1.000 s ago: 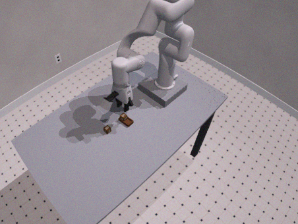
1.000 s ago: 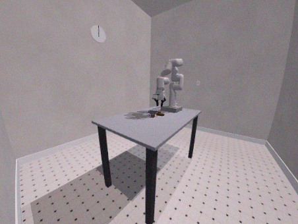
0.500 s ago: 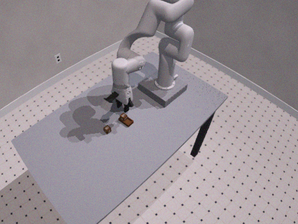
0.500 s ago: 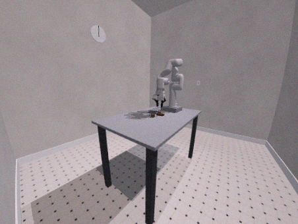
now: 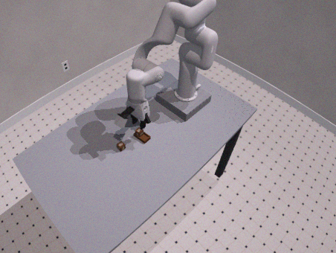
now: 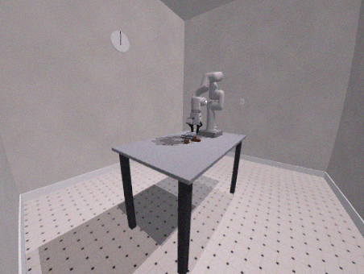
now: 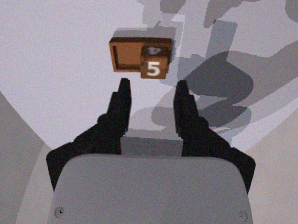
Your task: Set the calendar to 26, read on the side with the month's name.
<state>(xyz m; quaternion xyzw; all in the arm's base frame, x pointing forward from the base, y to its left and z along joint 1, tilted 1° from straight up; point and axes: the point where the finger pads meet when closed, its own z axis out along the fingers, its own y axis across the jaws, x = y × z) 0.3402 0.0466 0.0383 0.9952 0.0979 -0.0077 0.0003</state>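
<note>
My hand is 20 mm to the right of the brown wooden tray and 90 mm above it. From my hand the other things lie so: brown cube 120 mm ahead, 10 mm to the left, 80 mm below.
</note>
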